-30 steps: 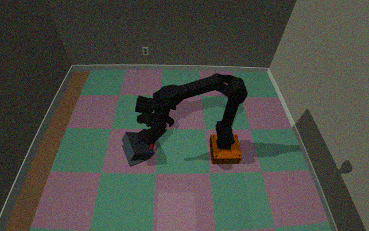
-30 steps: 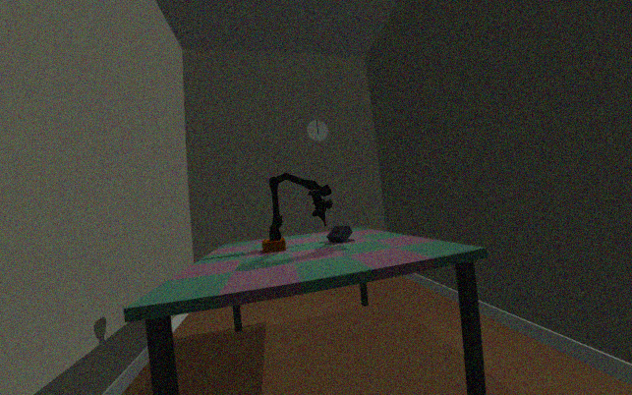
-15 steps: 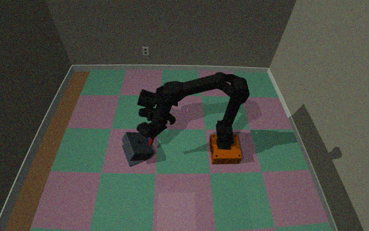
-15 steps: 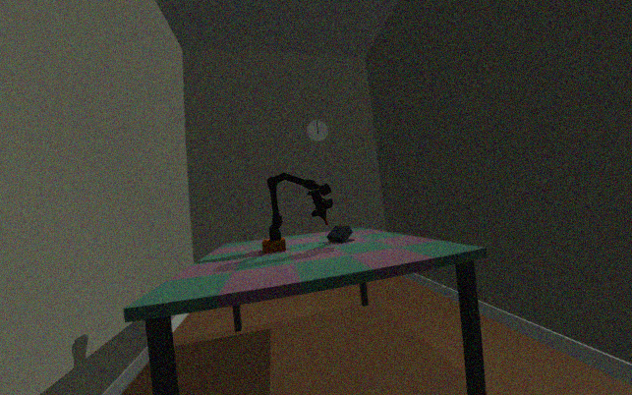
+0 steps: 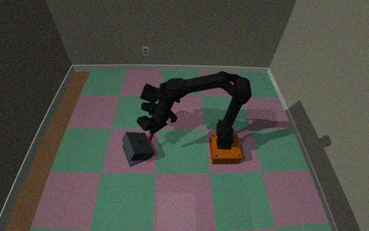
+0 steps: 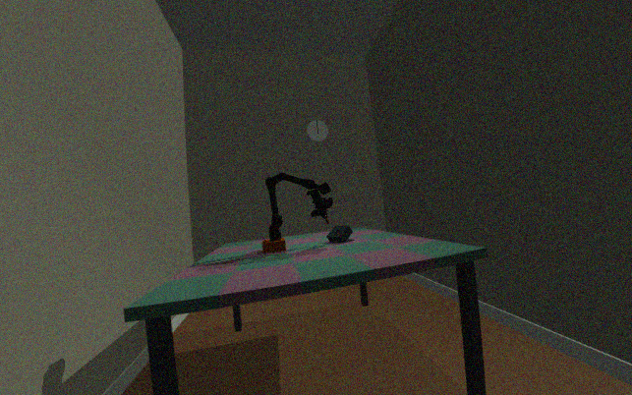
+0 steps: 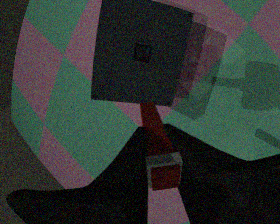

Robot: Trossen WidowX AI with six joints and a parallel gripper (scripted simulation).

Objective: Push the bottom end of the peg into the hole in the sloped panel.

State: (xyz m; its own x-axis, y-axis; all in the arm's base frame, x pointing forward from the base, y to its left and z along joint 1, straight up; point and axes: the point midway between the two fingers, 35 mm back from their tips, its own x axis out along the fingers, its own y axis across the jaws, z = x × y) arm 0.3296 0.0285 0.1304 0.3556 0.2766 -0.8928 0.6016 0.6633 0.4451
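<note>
The sloped panel lies 8 cm ahead of my gripper tip and 11 cm below it. The rest, counted from my gripper tip: peg: 1 cm behind, 1 cm above.
</note>
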